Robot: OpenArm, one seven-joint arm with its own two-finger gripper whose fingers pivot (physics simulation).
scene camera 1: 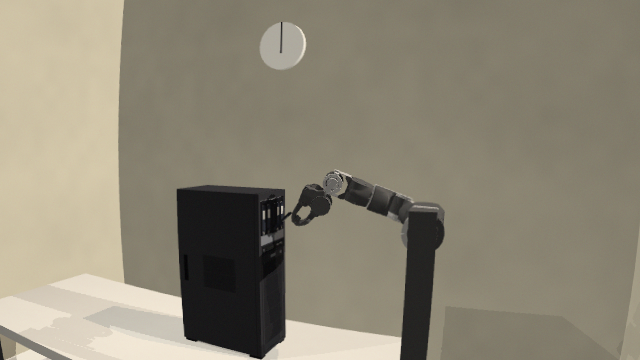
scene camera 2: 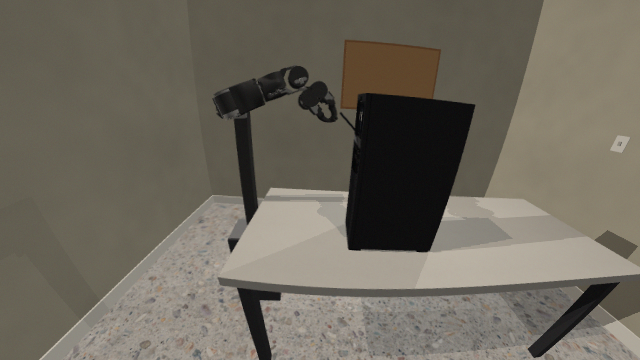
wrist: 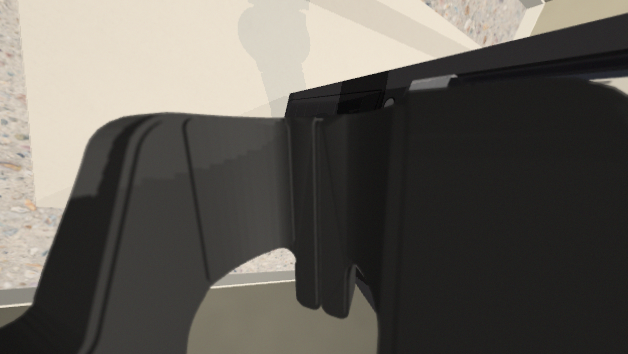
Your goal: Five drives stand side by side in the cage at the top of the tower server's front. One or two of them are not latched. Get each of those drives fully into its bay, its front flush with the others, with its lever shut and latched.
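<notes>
The black tower server (scene camera 1: 220, 240) (scene camera 2: 410, 170) (wrist: 525, 44) stands upright on the table. Its drives (scene camera 1: 272, 216) stand side by side at the top of the front. One lever (scene camera 1: 286, 216) (scene camera 2: 348, 121) sticks out from the cage, slanting up and outward; the other levers are too small to judge. My gripper (scene camera 1: 296, 220) (scene camera 2: 330, 119) (wrist: 332, 210) is shut and empty, its fingertips together just in front of the lever's free end, with a small gap showing in scene camera 2. In the wrist view the fingers and gripper body hide most of the drive fronts and the lever.
The white table (scene camera 1: 345, 340) (scene camera 2: 300, 260) (wrist: 150, 60) carries the tower. The arm's dark post (scene camera 1: 420, 290) (scene camera 2: 245, 165) stands off the tower's front side. A clock (scene camera 1: 283, 46) and a brown board (scene camera 2: 390, 72) hang on the walls.
</notes>
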